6 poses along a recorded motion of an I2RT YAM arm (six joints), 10 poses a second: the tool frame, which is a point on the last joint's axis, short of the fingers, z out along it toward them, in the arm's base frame.
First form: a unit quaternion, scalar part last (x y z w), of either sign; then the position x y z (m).
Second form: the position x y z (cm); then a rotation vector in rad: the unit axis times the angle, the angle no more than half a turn. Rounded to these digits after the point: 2 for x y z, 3 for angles.
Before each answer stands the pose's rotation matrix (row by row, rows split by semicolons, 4 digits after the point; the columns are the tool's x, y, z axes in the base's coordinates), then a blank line. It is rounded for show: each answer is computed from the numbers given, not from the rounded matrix.
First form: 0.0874 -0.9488 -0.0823 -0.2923 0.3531 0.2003 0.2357
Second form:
-0.8139 -0.2139 0.5402; -0.1177 0.9712 0.2073; -0.5690 0.1051 -0.8156

35.31 20.03 23.57 -0.233 2.528 0.219
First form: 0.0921 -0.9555 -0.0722 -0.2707 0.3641 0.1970 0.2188
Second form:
-0.8365 -0.2151 0.5040; -0.1369 0.9726 0.1878; -0.5306 0.0881 -0.8430

36.41 19.70 21.88 -0.248 2.574 0.195
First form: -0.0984 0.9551 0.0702 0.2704 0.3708 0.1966 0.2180
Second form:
-0.8344 -0.2259 0.5027; -0.1500 0.9708 0.1873; -0.5304 0.0809 -0.8439

37.08 19.66 21.80 -0.265 2.573 0.189
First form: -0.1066 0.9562 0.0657 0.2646 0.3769 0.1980 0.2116
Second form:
-0.8372 -0.2386 0.4920; -0.1691 0.9686 0.1821; -0.5200 0.0692 -0.8513

37.69 19.80 21.16 -0.288 2.584 0.178
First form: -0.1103 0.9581 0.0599 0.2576 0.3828 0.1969 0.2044
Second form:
-0.8430 -0.2422 0.4804; -0.1805 0.9685 0.1716; -0.5068 0.0579 -0.8601

38.28 19.69 20.44 -0.299 2.598 0.162
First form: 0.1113 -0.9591 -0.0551 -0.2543 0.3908 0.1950 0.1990
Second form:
-0.8459 -0.2415 0.4755; -0.1855 0.9692 0.1623; -0.5001 0.0491 -0.8646

39.08 19.50 19.90 -0.302 2.606 0.150
